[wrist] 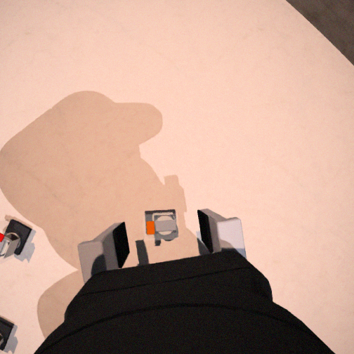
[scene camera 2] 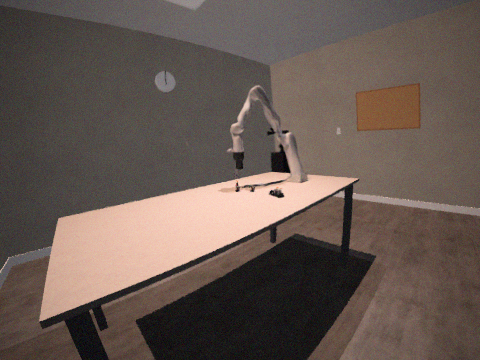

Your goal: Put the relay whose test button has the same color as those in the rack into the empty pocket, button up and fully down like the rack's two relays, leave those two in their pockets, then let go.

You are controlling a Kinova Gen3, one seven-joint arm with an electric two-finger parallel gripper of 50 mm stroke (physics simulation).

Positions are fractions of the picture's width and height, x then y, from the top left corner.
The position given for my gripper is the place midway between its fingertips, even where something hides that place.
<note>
In view: my gripper (wrist: 0.46, 0.65) and a relay (wrist: 0.44, 0.63).
</note>
